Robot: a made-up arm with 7 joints.
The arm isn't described. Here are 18 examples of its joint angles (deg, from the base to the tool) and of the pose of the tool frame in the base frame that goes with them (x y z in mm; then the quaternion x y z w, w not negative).
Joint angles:
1: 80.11 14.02 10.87 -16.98 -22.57 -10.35 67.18
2: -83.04 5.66 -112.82 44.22 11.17 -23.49 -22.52
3: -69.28 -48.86 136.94 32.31 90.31 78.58 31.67
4: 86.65 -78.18 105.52 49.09 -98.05 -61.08 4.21
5: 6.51 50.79 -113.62 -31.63 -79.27 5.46 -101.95
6: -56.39 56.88 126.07 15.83 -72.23 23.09 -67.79
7: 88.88 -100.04 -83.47 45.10 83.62 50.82 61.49
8: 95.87 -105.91 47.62 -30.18 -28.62 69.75 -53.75
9: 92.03 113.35 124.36 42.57 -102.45 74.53 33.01
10: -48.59 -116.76 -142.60 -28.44 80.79 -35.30 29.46
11: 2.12 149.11 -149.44 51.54 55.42 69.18 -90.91
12: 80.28 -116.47 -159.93 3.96 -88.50 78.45 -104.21
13: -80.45 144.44 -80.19 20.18 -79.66 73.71 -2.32
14: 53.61 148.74 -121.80 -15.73 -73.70 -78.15 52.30
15: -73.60 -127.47 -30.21 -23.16 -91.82 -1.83 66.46
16: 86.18 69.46 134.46 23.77 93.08 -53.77 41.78
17: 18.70 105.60 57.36 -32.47 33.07 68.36 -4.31
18: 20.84 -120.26 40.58 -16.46 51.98 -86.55 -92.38
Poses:
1: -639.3 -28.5 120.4 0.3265 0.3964 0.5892 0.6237
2: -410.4 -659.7 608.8 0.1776 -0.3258 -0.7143 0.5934
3: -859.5 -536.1 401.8 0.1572 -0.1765 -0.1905 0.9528
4: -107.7 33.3 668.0 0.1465 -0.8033 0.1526 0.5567
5: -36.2 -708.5 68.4 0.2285 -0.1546 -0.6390 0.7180
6: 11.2 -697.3 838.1 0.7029 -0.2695 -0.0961 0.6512
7: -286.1 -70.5 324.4 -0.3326 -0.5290 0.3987 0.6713
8: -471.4 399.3 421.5 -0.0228 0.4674 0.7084 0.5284
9: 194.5 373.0 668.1 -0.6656 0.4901 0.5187 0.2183
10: -709.1 -818.0 791.6 0.0549 0.6453 0.1543 0.7462
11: 53.2 -498.7 328.4 -0.5791 0.0129 0.0505 0.8136
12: -616.3 200.3 917.9 0.7591 0.0066 0.6403 0.1174
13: 95.2 -518.8 643.4 -0.3926 0.2239 0.8634 0.2241
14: -577.1 460.1 271.0 -0.5432 0.2107 -0.6417 0.4988
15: -743.5 -436.8 343.4 -0.0552 -0.1038 -0.4575 0.8814
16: -365.9 -230.7 348.7 -0.6548 -0.5272 0.1389 0.5235
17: -566.5 -328.2 127.9 -0.8016 -0.5563 -0.2074 0.0705
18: -497.4 431.6 431.7 0.6572 -0.0601 0.6015 0.4502
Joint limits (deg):
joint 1: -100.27..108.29
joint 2: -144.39..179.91
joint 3: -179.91..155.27
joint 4: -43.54..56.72
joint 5: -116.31..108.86
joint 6: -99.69..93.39
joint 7: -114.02..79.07
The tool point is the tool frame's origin. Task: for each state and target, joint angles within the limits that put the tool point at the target. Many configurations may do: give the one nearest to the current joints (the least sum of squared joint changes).
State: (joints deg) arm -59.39 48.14 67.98 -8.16 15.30 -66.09 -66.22
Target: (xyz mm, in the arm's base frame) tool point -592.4 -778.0 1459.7
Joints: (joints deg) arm -77.66 45.94 59.41 -9.78 18.09 -80.85 -65.06
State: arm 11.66 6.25 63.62 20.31 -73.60 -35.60 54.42
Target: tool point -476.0 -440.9 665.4
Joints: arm 13.15 2.66 85.38 28.55 -63.30 -32.57 52.39
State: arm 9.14 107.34 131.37 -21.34 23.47 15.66 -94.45
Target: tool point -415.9 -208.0 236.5
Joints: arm 13.01 108.31 137.01 -17.86 20.85 26.69 -95.49
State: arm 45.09 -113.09 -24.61 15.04 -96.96 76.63 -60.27
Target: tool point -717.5 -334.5 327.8
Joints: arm 23.14 -99.34 -29.00 -1.22 -93.37 91.67 -58.64
